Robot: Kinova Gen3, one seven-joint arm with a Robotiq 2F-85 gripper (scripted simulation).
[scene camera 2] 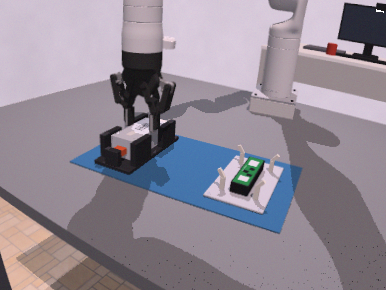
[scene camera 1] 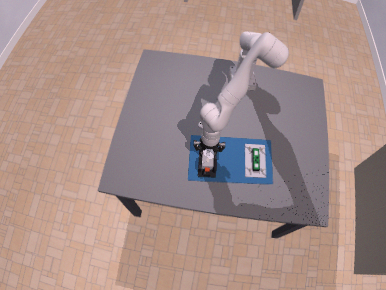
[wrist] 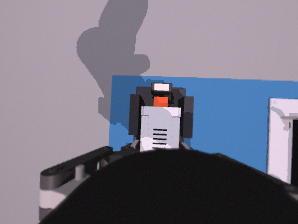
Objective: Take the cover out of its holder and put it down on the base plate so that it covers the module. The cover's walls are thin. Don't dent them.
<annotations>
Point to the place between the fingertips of my gripper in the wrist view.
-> At 159, 148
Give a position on a light grey cover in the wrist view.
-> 160, 129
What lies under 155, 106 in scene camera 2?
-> My gripper.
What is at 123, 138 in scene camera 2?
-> A light grey cover.
</annotations>
